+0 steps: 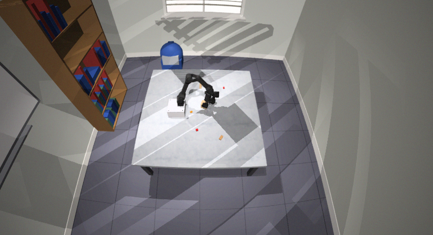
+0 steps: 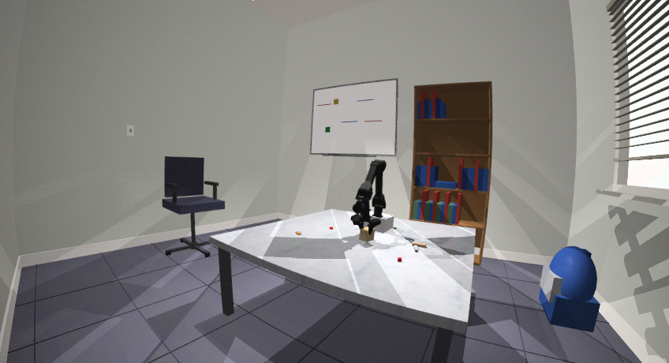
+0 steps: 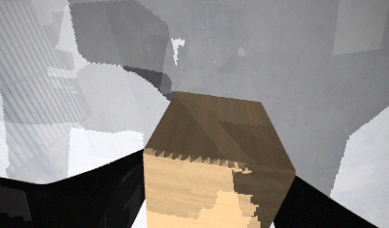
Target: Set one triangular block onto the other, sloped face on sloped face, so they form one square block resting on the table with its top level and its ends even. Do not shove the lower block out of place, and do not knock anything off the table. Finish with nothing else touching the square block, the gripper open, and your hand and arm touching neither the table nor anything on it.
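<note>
Right now the wooden triangular block is 1 cm ahead of my gripper tip and 1 cm above it. From my gripper tip the other things lie so: red cube 29 cm to the right, 10 cm behind, 3 cm below; grey bar 30 cm to the left, 3 cm below, 3 cm ahead; orange block 16 cm behind, 7 cm to the right, 3 cm below.
</note>
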